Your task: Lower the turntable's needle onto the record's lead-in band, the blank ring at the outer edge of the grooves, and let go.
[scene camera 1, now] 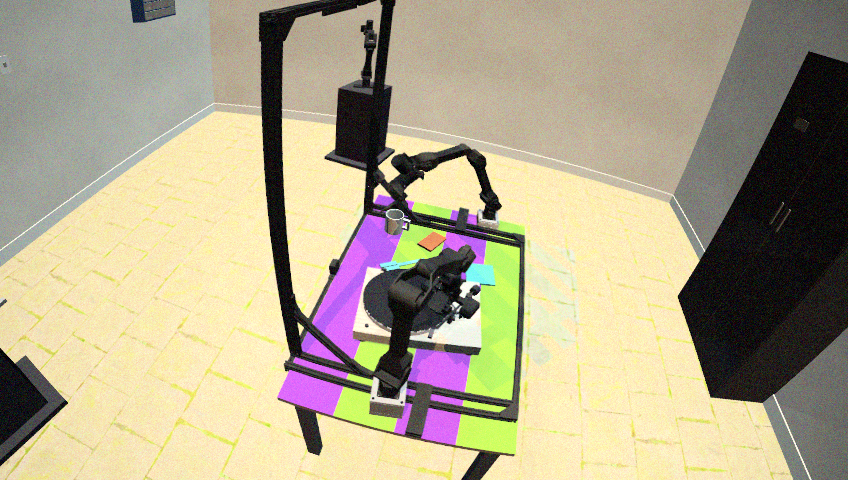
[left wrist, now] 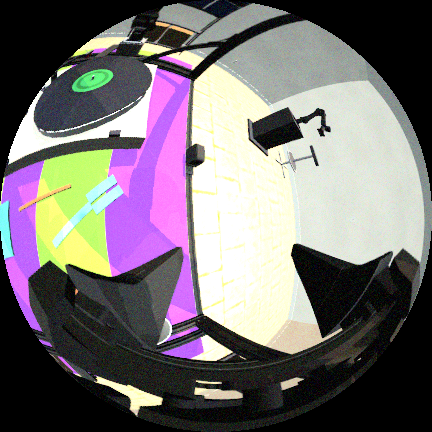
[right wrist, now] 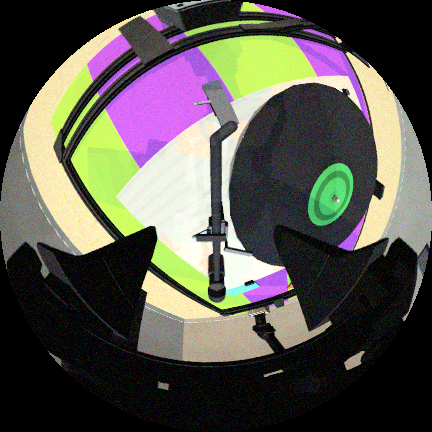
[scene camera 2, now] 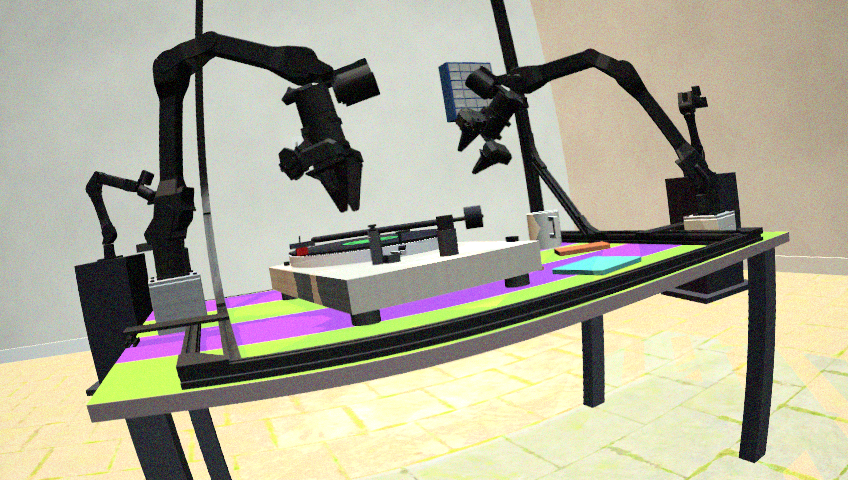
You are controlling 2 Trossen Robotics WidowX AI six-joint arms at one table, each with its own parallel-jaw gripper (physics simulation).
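Frame: origin at the left arm's base, x back, y up, z left, level; metres.
Seen in the pictures: left gripper, fingertip midpoint: [scene camera 1: 373, 203] [left wrist: 239, 252] [scene camera 2: 466, 162]; right gripper, fingertip midpoint: [right wrist: 215, 232] [scene camera 2: 350, 211]; left arm's base, link origin: [scene camera 1: 488, 216] [right wrist: 259, 314] [scene camera 2: 709, 213]; right arm's base, link origin: [scene camera 1: 389, 389] [scene camera 2: 172, 276].
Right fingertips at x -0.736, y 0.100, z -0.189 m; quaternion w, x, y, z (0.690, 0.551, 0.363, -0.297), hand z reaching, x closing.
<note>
Offsets run from my right fingertips to a thing's middle.
The turntable {dx +0.078, dy -0.083, dz -0.088 m} [scene camera 1: 470, 342] [scene camera 2: 440, 274] [right wrist: 155, 200] has a white plinth. Its black record {dx +0.087, dy -0.056, dz -0.140 m} [scene camera 1: 380, 291] [left wrist: 120, 100] [right wrist: 300, 130] has a green label. The tonearm {dx +0.037, dy -0.037, dz +0.022 m} [scene camera 2: 410, 225] [right wrist: 216, 170] runs alongside the record; in the right wrist view its headshell {dx -0.069, dy -0.039, dz -0.050 m} [right wrist: 220, 102] shows outside the record's edge, with a gap between. The needle's height and any contact cannot be made out. My right gripper [scene camera 2: 349, 208] [right wrist: 215, 232] is open and empty, above the tonearm and apart from it. My left gripper [scene camera 2: 468, 160] [left wrist: 239, 252] is open and empty, high beyond the turntable's far end.
A mug {dx +0.579, dy -0.101, dz -0.227 m} [scene camera 1: 393, 223] [scene camera 2: 538, 228] stands near the table's far edge. An orange slab {dx +0.536, dy -0.143, dz -0.065 m} [scene camera 1: 431, 240] [scene camera 2: 581, 248], a cyan slab {dx +0.364, dy -0.143, dz +0.142 m} [scene camera 1: 480, 274] [scene camera 2: 595, 265] and thin light-blue pieces {dx +0.365, dy -0.145, dz -0.171 m} [scene camera 1: 398, 264] [left wrist: 72, 225] lie behind the turntable. Black frame rails border the table, with tall posts at one side.
</note>
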